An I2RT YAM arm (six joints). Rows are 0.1 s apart.
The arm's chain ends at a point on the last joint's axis. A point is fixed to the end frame.
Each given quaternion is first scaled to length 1.
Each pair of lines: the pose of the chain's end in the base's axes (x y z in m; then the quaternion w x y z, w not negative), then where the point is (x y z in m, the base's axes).
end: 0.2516, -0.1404, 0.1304, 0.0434, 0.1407, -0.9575, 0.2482
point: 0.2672 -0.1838 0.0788
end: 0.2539, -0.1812, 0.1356, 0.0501, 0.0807, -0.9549, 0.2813
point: 0.2655 -0.2298 0.0877
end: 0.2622, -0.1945, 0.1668, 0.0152, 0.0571, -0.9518, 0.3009
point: 0.2765 -0.2450 0.1217
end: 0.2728, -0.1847, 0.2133, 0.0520, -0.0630, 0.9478, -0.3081
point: 0.2952 -0.2346 0.1709
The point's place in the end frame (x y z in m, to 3 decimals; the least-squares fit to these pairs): -0.012 -0.017 0.066
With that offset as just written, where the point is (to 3 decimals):
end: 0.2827, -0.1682, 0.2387, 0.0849, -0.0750, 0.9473, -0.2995
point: 0.310 -0.216 0.197
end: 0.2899, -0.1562, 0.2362, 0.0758, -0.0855, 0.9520, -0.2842
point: 0.316 -0.203 0.192
